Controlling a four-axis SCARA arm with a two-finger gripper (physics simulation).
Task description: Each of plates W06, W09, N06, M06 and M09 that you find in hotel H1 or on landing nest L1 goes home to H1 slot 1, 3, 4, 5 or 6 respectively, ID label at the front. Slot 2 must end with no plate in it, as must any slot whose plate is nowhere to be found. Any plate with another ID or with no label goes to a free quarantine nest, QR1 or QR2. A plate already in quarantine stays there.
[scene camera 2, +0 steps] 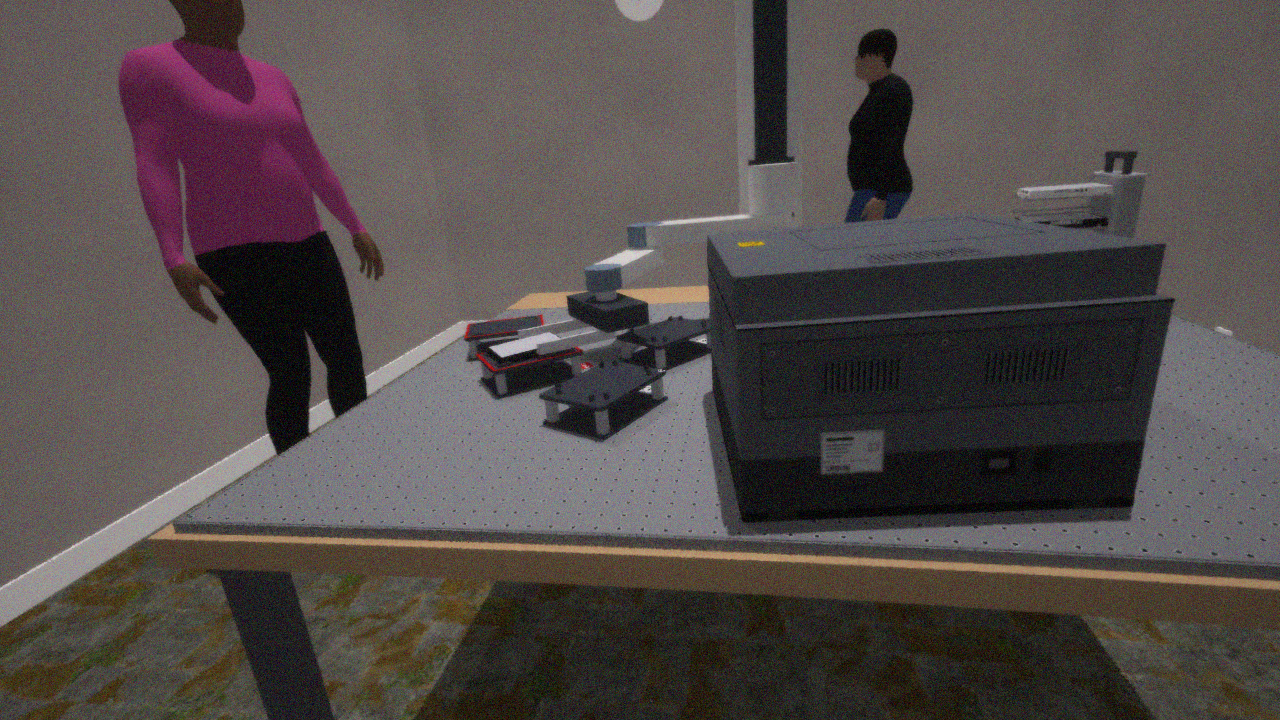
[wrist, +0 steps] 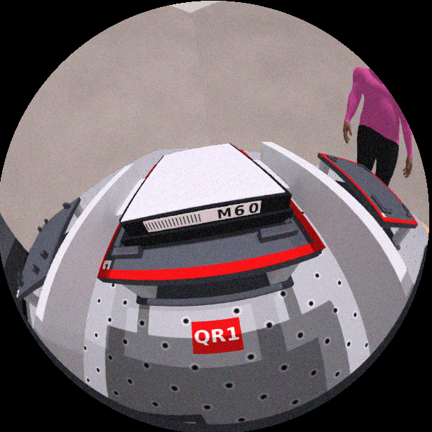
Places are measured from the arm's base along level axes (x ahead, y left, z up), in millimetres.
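Where they show: gripper, fingertip midpoint: (scene camera 2: 528, 342).
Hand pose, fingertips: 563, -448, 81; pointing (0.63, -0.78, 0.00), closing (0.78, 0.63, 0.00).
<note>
After its pixels a point has its place, as x, y, z.
Plate M60 (scene camera 2: 526, 345) {574, -447, 79} (wrist: 205, 182), with a white top and black sides, has its ID label facing the wrist camera. My gripper (scene camera 2: 546, 343) {563, -448, 81} (wrist: 196, 160) is shut on it, one long pale finger along each side. The plate is level, within the red-rimmed quarantine nest QR1 (scene camera 2: 535, 360) {609, -420, 62} (wrist: 215, 268); I cannot tell whether it rests on the deck or sits slightly above it. A second red-rimmed nest (scene camera 2: 506, 327) {387, -564, 63} (wrist: 371, 192) bears no plate; its label is not readable. Pale plates (scene camera 2: 1060, 193) {284, 507, 252} are stacked in a tower (scene camera 2: 1126, 201) {322, 593, 234} at the right, partly hidden, IDs unreadable.
A dark pegged nest (scene camera 2: 604, 385) {737, -266, 63} (wrist: 50, 250) stands beside QR1, and another (scene camera 2: 669, 331) {455, -203, 63} is behind it. A large dark instrument (scene camera 2: 939, 358) {981, 124, 180} fills the right of the table. One person (scene camera 2: 241, 161) stands left of the table, another (scene camera 2: 880, 134) behind it.
</note>
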